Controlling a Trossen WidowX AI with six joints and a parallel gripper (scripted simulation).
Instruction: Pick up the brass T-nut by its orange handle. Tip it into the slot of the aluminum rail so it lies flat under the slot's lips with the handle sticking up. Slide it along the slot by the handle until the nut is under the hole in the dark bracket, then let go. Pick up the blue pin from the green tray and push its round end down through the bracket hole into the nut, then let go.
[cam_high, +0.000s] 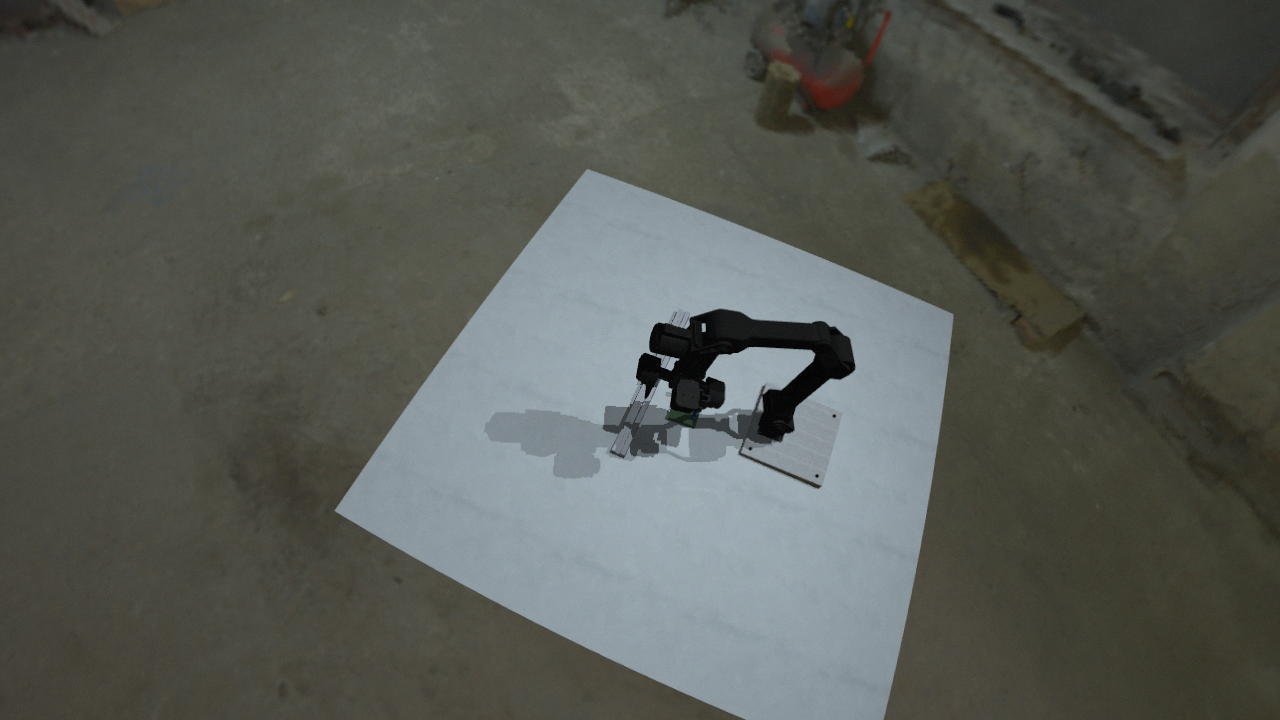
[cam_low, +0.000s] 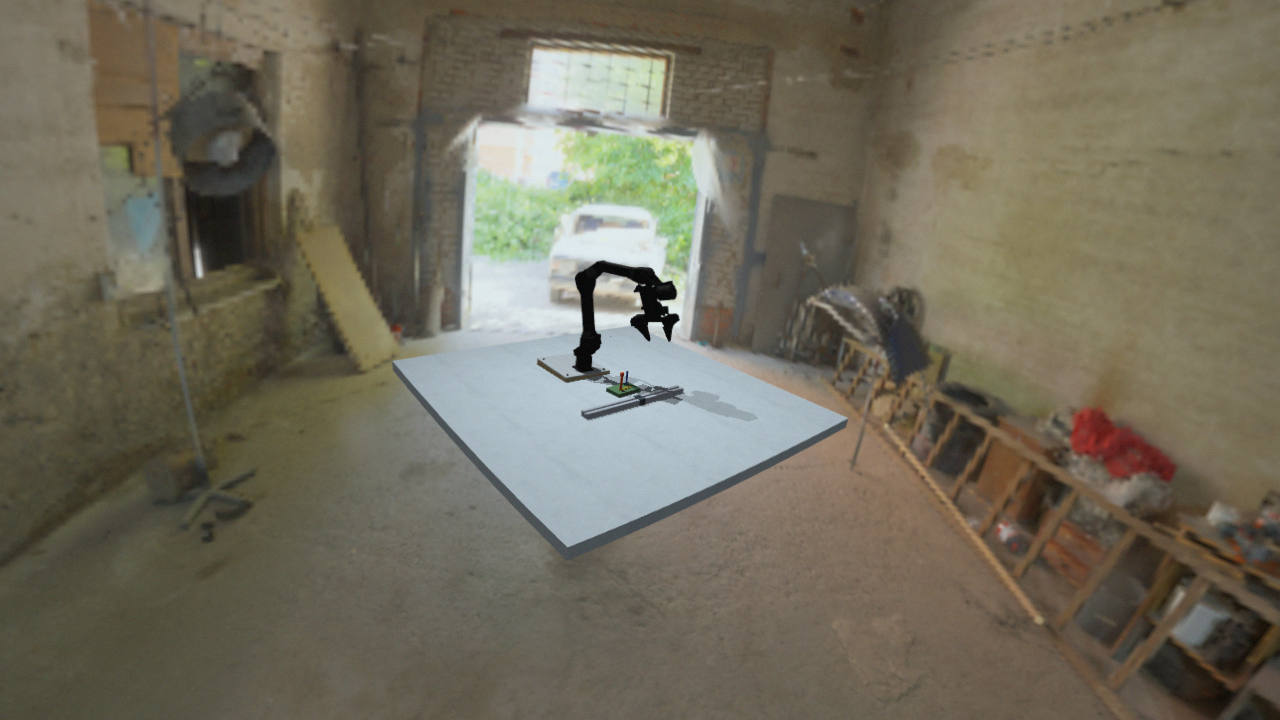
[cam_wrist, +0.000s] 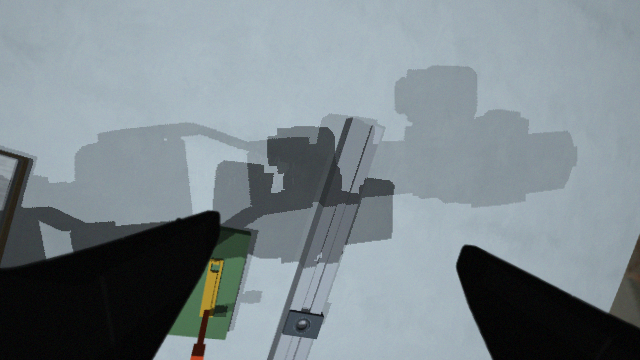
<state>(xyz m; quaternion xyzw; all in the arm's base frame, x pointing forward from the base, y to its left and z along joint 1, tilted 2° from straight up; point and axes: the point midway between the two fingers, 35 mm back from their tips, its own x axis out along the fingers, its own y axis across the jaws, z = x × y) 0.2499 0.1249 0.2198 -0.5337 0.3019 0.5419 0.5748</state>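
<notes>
My gripper tip is now 150 mm above the brass T-nut, 120 mm to the left of it and 30 mm past it. Round my gripper tip: aluminum rail: 180 mm below, 140 mm to the right, 70 mm ahead; green tray: 190 mm below, 100 mm to the right, 60 mm behind; blue pin: 170 mm below, 80 mm to the right, 70 mm behind.
</notes>
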